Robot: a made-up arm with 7 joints.
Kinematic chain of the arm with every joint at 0, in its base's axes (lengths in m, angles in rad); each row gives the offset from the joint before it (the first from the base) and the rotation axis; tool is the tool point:
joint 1: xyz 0 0 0.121 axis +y
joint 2: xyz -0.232 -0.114 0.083 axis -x
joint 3: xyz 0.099 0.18 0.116 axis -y
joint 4: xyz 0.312 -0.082 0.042 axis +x
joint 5: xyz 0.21 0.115 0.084 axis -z
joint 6: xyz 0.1 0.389 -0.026 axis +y
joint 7: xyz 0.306 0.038 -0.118 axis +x
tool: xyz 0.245 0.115 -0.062
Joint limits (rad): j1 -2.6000..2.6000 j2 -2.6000..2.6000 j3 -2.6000..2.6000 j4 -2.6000..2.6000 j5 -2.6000..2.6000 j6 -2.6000..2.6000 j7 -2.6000..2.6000
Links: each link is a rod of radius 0.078 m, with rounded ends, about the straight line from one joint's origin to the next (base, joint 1, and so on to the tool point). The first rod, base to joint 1, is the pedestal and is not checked.
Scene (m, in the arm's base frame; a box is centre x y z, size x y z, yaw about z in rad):
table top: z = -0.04
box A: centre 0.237 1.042 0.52 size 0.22 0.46 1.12 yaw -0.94
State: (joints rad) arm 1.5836 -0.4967 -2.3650 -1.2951 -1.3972 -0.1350 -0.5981
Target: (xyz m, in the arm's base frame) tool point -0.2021 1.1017 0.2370
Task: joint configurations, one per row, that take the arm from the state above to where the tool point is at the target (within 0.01 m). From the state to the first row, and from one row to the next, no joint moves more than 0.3 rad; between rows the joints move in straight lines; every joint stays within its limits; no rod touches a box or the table.
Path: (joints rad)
1: 1.5312 -0.3188 -2.2060 -1.1574 -1.2112 -0.0580 -0.6553
2: 1.4788 -0.1408 -2.0469 -1.0196 -1.0252 0.0190 -0.7125
3: 1.4247 -0.2306 -1.8910 -0.7798 -0.8715 -0.2042 -0.6509
4: 1.3707 -0.3204 -1.7351 -0.5400 -0.7178 -0.4274 -0.5893
5: 1.3166 -0.4102 -1.5792 -0.3003 -0.5641 -0.6506 -0.5277

